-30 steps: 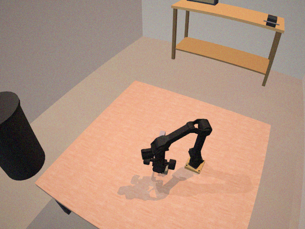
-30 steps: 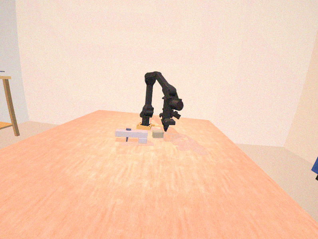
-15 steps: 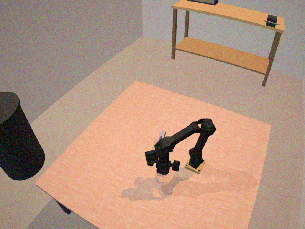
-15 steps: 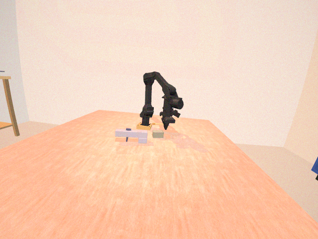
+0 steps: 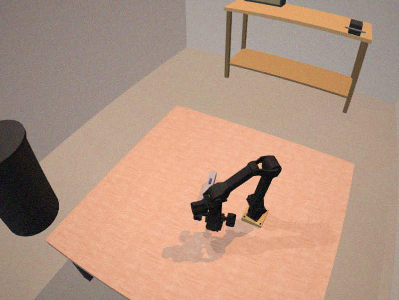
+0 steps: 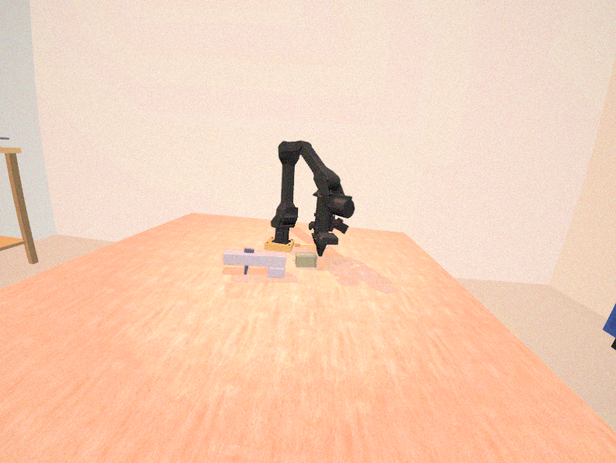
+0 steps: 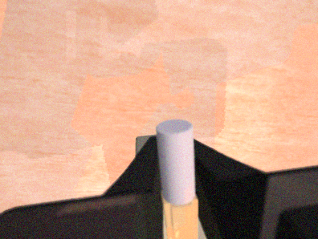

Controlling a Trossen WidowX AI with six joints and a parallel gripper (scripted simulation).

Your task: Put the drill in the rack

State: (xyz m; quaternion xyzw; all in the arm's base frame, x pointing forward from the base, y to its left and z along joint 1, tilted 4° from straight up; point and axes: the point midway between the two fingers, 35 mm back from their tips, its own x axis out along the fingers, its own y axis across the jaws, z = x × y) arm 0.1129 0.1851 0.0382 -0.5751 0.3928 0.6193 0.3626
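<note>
The drill is 4 cm above my gripper tip, 3 cm to the right of it and 2 cm ahead of it. From my gripper tip the other things lie so: olive rack: 4 cm to the right, 2 cm below, 2 cm ahead; blue key: 18 cm to the right, 17 cm ahead, 2 cm above.
</note>
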